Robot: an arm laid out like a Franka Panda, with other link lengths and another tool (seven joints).
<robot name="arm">
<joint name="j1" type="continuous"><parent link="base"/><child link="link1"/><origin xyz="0 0 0.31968" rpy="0 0 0"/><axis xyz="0 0 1"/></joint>
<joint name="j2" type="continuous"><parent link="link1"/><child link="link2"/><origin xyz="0 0 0" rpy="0 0 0"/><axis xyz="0 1 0"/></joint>
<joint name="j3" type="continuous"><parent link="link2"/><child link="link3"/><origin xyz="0 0 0.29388" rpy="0 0 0"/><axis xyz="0 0 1"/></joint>
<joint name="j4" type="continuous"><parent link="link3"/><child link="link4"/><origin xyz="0.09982 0 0" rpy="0 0 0"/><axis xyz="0 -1 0"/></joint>
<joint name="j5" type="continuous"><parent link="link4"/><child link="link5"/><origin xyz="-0.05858 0 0.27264" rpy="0 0 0"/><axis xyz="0 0 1"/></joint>
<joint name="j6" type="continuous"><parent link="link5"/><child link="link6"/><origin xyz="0 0 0" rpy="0 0 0"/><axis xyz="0 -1 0"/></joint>
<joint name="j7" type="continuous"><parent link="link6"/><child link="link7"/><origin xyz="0.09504 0 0" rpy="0 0 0"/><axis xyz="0 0 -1"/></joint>
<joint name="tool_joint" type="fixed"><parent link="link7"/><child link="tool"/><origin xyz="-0.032 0.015 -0.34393" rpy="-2.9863 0 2.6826"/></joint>
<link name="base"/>
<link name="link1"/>
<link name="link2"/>
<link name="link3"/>
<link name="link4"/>
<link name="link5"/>
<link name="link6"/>
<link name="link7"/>
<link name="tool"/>
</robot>
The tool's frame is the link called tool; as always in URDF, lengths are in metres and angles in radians. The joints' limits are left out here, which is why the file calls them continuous.
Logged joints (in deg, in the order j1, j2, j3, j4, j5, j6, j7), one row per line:
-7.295, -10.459, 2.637, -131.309, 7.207, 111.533, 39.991
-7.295, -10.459, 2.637, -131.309, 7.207, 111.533, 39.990
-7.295, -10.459, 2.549, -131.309, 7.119, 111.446, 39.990
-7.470, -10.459, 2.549, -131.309, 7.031, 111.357, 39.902
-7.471, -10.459, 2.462, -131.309, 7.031, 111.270, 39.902
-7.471, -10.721, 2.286, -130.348, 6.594, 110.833, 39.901
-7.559, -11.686, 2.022, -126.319, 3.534, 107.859, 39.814
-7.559, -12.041, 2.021, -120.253, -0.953, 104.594, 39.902
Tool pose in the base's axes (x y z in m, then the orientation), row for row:
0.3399, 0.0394, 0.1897, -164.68, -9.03, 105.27
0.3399, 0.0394, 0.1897, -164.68, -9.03, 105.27
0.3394, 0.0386, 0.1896, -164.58, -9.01, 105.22
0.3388, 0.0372, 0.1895, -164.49, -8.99, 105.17
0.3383, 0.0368, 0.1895, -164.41, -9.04, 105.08
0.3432, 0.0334, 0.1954, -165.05, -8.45, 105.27
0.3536, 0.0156, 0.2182, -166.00, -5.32, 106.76
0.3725, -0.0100, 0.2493, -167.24, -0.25, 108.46
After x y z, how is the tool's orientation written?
As angles about the fixed x, y, z axes (roll, pitch, yaw), in degrees.
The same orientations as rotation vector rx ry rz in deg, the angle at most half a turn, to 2 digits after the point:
-97.73, -130.84, 9.63
-97.73, -130.84, 9.63
-97.75, -130.76, 9.75
-97.77, -130.69, 9.86
-97.80, -130.55, 9.88
-98.25, -131.29, 9.75
-98.85, -134.60, 11.83
-100.31, -139.31, 15.35

